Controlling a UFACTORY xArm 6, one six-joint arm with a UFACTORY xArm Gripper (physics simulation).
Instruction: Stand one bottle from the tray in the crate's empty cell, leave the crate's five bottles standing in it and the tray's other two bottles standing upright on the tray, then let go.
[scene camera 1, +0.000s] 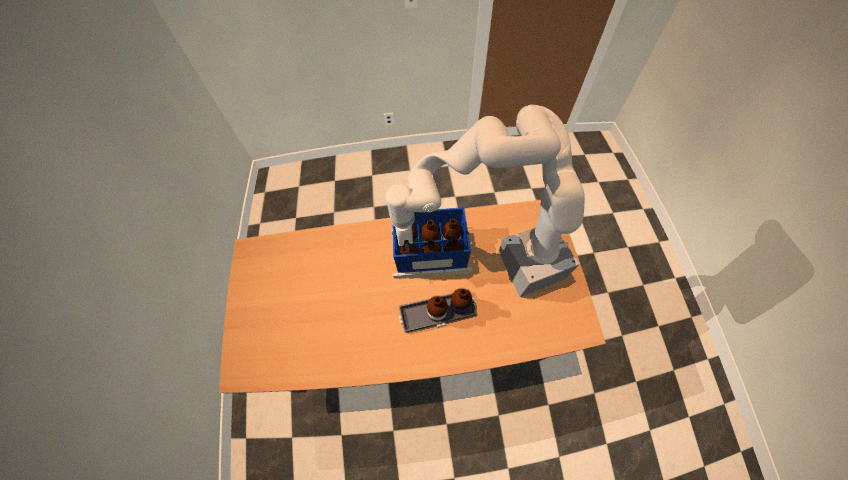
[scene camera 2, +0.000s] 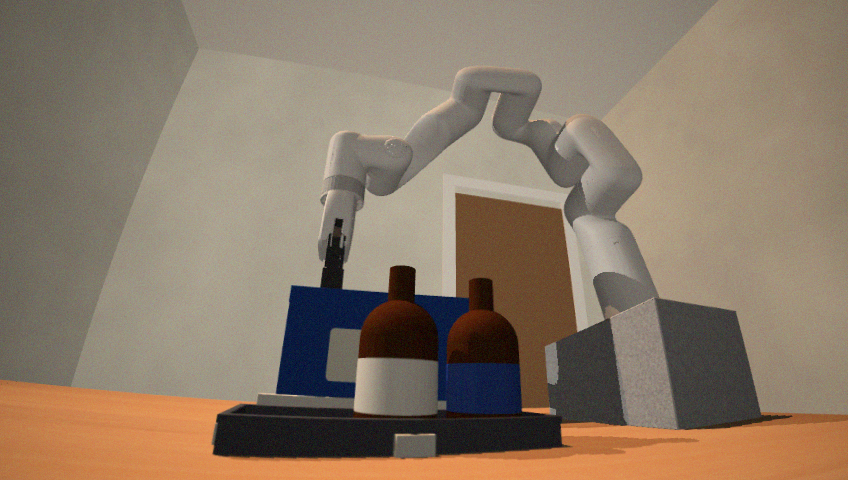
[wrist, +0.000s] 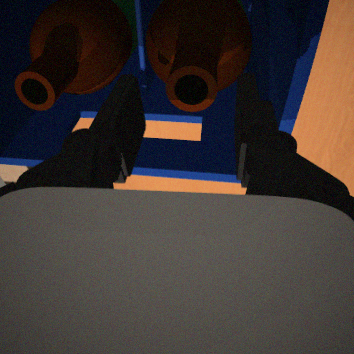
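Seen in the pictures: gripper, fingertip midpoint: (scene camera 1: 407, 243) (wrist: 187, 99); arm's base, origin of the base link: (scene camera 1: 542, 250) (scene camera 2: 639, 330).
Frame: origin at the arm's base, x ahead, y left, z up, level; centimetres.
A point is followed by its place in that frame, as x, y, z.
Observation:
My gripper (scene camera 1: 407, 246) {49.6, -9.0, 3.6} (scene camera 2: 332, 286) {49.6, -9.0, 3.6} (wrist: 187, 99) {49.6, -9.0, 3.6} points down at the left end of the blue crate (scene camera 1: 403, 262) {51.9, -4.0, -1.5} (scene camera 2: 309, 315) {52.0, -4.0, -0.2} (wrist: 190, 157) {54.0, -9.1, 2.8}. It is open, its fingers apart on either side of the neck of a brown bottle (wrist: 200, 42) {48.2, -8.6, -0.6}, with gaps on both sides. This bottle stands in the crate's front left cell. Another brown bottle (wrist: 92, 45) {48.3, -15.5, -1.5} stands in the cell beside it. More brown bottles stand in the crate; the arm partly hides the back left one. A white-labelled bottle (scene camera 1: 437, 307) {42.4, 14.7, -1.2} (scene camera 2: 397, 356) {42.8, 16.8, -6.3} and a blue-labelled bottle (scene camera 1: 461, 300) {33.8, 13.5, -1.3} (scene camera 2: 483, 350) {34.5, 15.2, -5.4} stand upright on the dark tray (scene camera 1: 413, 318) {51.3, 14.3, -13.0} (scene camera 2: 297, 437) {49.9, 18.7, -12.4}.
The tray lies in front of the crate on the wooden table (scene camera 1: 309, 309) {92.0, 5.4, -13.6} (scene camera 2: 119, 428) {65.2, 11.1, -13.6} (wrist: 330, 75) {56.1, 5.0, -13.6}. Its left part holds no bottle. The robot's grey base (scene camera 1: 538, 273) {5.0, 9.3, 1.6} (scene camera 2: 642, 362) {9.9, 9.3, -5.8} stands right of the crate. Blue divider walls (wrist: 140, 40) {49.2, -13.0, -4.2} separate the crate's cells.

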